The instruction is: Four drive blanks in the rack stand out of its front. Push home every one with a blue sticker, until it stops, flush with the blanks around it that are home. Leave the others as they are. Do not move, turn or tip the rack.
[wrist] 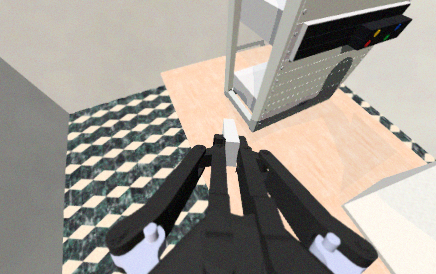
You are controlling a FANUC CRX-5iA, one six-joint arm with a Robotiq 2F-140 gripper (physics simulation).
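Observation:
The rack (276, 65) stands upright at the upper right of the wrist view, seen at a slant. A black drive panel (320, 41) crosses its front. Dark drive blanks (357, 39) stand out at the panel's right part and look joined together. Small stickers show on them: red (367, 43), yellow (376, 33), green (387, 37) and blue (398, 27), the blue farthest right. The edges between the blanks are too small to tell apart. My gripper (227, 128) is shut and empty, its pale pads together, apart from the rack and left of its lower front.
The rack's perforated lower front has a dark shadow on it. The rack stands on a pale wooden top (300, 160). A green and cream patterned floor (125, 175) lies at the left, beside a grey surface (30, 175). A white block-like object (400, 215) is at the lower right.

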